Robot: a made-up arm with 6 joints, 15 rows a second.
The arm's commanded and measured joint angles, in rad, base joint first. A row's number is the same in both.
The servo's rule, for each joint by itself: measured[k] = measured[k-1] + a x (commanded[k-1-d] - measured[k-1]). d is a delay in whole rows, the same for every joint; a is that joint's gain. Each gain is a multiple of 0.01, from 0.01 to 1. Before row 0 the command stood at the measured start. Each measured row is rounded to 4 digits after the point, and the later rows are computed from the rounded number. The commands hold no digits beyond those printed.
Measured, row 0:
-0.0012, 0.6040, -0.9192, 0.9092, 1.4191, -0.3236
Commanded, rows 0 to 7:
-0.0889, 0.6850, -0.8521, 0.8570, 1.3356, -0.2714
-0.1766, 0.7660, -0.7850, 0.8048, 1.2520, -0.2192
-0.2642, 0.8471, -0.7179, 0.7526, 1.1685, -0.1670
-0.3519, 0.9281, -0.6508, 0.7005, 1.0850, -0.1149
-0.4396, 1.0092, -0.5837, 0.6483, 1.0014, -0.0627
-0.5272, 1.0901, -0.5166, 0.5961, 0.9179, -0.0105
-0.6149, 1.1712, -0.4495, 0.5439, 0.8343, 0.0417
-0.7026, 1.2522, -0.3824, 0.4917, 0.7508, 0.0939
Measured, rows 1 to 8:
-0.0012, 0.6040, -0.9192, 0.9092, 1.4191, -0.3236
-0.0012, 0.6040, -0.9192, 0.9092, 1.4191, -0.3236
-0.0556, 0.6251, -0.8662, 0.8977, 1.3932, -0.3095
-0.1306, 0.6617, -0.8021, 0.8773, 1.3494, -0.2851
-0.2134, 0.7099, -0.7356, 0.8499, 1.2933, -0.2532
-0.2993, 0.7666, -0.6686, 0.8170, 1.2287, -0.2159
-0.3863, 0.8297, -0.6015, 0.7799, 1.1582, -0.1745
-0.4737, 0.8974, -0.5344, 0.7395, 1.0837, -0.1302
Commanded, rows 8 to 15:
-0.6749, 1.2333, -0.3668, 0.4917, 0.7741, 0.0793
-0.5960, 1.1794, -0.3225, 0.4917, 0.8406, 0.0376
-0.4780, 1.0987, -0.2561, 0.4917, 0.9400, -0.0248
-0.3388, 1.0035, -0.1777, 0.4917, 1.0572, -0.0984
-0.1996, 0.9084, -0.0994, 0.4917, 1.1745, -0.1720
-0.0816, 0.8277, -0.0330, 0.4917, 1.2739, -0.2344
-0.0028, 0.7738, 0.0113, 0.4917, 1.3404, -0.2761
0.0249, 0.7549, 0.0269, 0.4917, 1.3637, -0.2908
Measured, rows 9 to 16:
-0.5612, 0.9686, -0.4673, 0.6965, 1.0064, -0.0838
-0.6489, 1.0423, -0.4002, 0.6514, 0.9272, -0.0358
-0.6650, 1.0920, -0.3738, 0.6163, 0.8797, -0.0047
-0.6222, 1.1147, -0.3333, 0.5889, 0.8676, 0.0067
-0.5328, 1.1105, -0.2723, 0.5675, 0.8900, -0.0018
-0.4125, 1.0827, -0.1976, 0.5508, 0.9418, -0.0279
-0.2805, 1.0374, -0.1200, 0.5378, 1.0139, -0.0668
-0.1572, 0.9829, -0.0513, 0.5277, 1.0945, -0.1121

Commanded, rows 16 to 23:
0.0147, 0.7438, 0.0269, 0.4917, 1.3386, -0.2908
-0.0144, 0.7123, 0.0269, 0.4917, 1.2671, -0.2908
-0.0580, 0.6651, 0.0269, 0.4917, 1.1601, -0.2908
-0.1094, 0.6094, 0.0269, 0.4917, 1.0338, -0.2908
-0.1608, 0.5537, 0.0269, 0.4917, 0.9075, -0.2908
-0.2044, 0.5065, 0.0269, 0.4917, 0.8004, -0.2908
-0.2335, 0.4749, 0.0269, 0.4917, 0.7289, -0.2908
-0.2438, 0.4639, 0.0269, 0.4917, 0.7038, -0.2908
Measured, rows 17 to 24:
-0.0615, 0.9285, -0.0018, 0.5198, 1.1707, -0.1564
-0.0079, 0.8834, 0.0209, 0.5136, 1.2305, -0.1927
0.0061, 0.8471, 0.0256, 0.5088, 1.2640, -0.2192
-0.0066, 0.8121, 0.0266, 0.5050, 1.2650, -0.2385
-0.0385, 0.7739, 0.0268, 0.5021, 1.2325, -0.2526
-0.0825, 0.7311, 0.0269, 0.4998, 1.1709, -0.2629
-0.1310, 0.6850, 0.0269, 0.4980, 1.0892, -0.2704
-0.1765, 0.6386, 0.0269, 0.4966, 0.9997, -0.2759

